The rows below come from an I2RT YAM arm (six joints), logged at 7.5 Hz.
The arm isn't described. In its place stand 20 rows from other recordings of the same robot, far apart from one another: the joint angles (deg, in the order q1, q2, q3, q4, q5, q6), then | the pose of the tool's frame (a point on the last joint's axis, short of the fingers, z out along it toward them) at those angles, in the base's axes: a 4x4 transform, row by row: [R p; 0 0 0 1], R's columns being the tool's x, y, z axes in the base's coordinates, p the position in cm.
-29.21 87.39 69.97 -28.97 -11.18 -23.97 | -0.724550, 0.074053, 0.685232, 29.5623; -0.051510, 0.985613, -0.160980, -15.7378; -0.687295, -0.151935, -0.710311, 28.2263; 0, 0, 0, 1
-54.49 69.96 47.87 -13.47 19.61 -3.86 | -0.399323, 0.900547, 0.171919, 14.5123; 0.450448, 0.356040, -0.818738, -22.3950; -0.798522, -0.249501, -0.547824, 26.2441; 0, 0, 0, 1
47.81 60.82 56.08 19.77 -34.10 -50.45 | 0.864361, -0.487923, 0.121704, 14.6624; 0.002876, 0.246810, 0.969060, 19.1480; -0.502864, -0.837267, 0.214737, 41.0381; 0, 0, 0, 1
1.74 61.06 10.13 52.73 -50.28 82.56 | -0.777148, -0.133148, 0.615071, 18.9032; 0.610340, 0.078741, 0.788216, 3.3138; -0.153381, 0.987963, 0.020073, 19.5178; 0, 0, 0, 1
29.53 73.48 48.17 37.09 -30.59 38.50 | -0.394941, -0.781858, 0.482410, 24.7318; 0.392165, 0.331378, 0.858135, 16.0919; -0.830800, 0.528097, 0.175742, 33.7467; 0, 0, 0, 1
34.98 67.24 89.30 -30.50 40.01 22.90 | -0.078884, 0.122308, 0.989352, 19.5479; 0.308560, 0.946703, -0.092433, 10.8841; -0.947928, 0.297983, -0.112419, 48.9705; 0, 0, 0, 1
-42.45 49.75 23.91 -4.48 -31.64 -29.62 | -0.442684, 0.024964, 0.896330, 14.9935; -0.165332, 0.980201, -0.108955, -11.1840; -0.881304, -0.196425, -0.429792, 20.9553; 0, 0, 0, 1
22.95 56.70 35.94 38.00 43.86 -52.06 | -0.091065, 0.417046, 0.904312, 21.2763; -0.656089, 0.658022, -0.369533, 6.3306; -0.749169, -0.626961, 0.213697, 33.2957; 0, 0, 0, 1
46.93 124.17 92.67 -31.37 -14.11 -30.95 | -0.117815, -0.985273, 0.123921, 30.6431; -0.856416, 0.163979, 0.489553, 34.0513; -0.502664, -0.048452, -0.863123, 15.8490; 0, 0, 0, 1
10.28 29.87 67.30 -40.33 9.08 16.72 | -0.053758, -0.005926, 0.998536, 5.8237; 0.278974, 0.960075, 0.020717, 0.4853; -0.958793, 0.279680, -0.049959, 43.6014; 0, 0, 0, 1
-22.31 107.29 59.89 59.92 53.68 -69.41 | -0.821151, 0.522725, 0.229061, 36.0359; -0.262376, 0.010659, -0.964907, -17.8872; -0.506823, -0.852435, 0.128398, 24.6453; 0, 0, 0, 1
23.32 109.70 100.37 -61.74 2.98 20.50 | -0.946657, -0.051584, 0.318088, 36.4400; -0.027241, 0.996381, 0.080510, 15.5071; -0.321090, 0.067550, -0.944637, 27.7910; 0, 0, 0, 1
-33.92 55.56 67.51 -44.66 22.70 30.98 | 0.019233, 0.903201, 0.428788, 14.8224; 0.559320, 0.345760, -0.753400, -11.6233; -0.828729, 0.254320, -0.498528, 38.2920; 0, 0, 0, 1
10.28 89.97 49.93 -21.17 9.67 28.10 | -0.806048, 0.321193, 0.497113, 29.4846; 0.325702, 0.942035, -0.080552, 4.7399; -0.494171, 0.096982, -0.863939, 17.0215; 0, 0, 0, 1
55.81 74.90 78.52 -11.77 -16.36 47.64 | -0.755930, -0.581482, 0.300748, 15.9733; 0.148982, 0.294545, 0.943953, 25.2973; -0.637475, 0.758368, -0.136025, 42.8402; 0, 0, 0, 1
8.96 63.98 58.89 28.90 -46.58 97.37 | -0.808303, -0.297551, 0.508044, 23.6631; 0.562639, -0.136173, 0.815410, 6.3487; -0.173444, 0.944945, 0.277483, 42.8521; 0, 0, 0, 1
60.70 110.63 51.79 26.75 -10.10 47.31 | -0.860788, -0.440329, 0.255255, 18.2241; -0.055221, 0.579356, 0.813202, 33.7508; -0.505960, 0.685899, -0.523018, 12.4034; 0, 0, 0, 1
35.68 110.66 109.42 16.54 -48.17 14.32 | -0.032927, -0.995582, 0.087931, 35.3032; 0.179432, 0.080661, 0.980458, 28.6150; -0.983219, 0.048061, 0.175983, 44.0999; 0, 0, 0, 1
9.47 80.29 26.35 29.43 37.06 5.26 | -0.369927, 0.445365, 0.815355, 26.1340; 0.012463, 0.879912, -0.474973, 2.1842; -0.928977, -0.165544, -0.331054, 16.8495; 0, 0, 0, 1
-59.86 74.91 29.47 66.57 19.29 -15.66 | -0.087806, 0.983787, 0.156374, 12.3539; -0.356172, 0.115597, -0.927243, -23.6196; -0.930286, -0.137114, 0.340247, 27.4720; 0, 0, 0, 1
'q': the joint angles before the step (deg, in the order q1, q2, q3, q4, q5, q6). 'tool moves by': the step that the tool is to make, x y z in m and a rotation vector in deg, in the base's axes. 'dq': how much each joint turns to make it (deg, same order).
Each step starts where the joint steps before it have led.
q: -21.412 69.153 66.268 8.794 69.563 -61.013
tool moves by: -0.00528 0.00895 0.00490 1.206 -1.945 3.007
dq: 1.385 -1.697 1.361 -6.643 -1.490 5.337
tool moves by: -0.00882 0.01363 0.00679 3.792 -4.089 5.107
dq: 2.176 -1.963 3.605 -14.032 -3.111 12.094
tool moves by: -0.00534 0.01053 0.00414 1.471 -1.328 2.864
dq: 2.036 -1.260 1.358 -5.265 -1.054 3.870
